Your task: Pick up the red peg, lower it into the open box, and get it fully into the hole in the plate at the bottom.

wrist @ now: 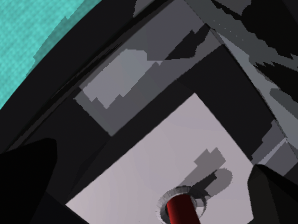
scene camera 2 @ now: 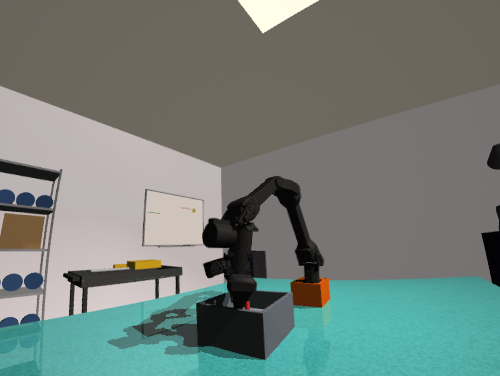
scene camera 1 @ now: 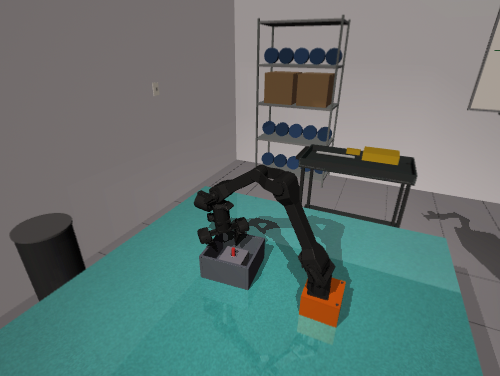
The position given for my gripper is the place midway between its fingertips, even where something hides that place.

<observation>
I see my gripper (scene camera 2: 234,308), a grey box (scene camera 2: 256,334) and a plate (wrist: 173,146).
The grey box shows as well in the wrist view (wrist: 106,69) and in scene camera 1 (scene camera 1: 211,267). My gripper shows as well in the wrist view (wrist: 156,164) and in scene camera 1 (scene camera 1: 225,246).
</observation>
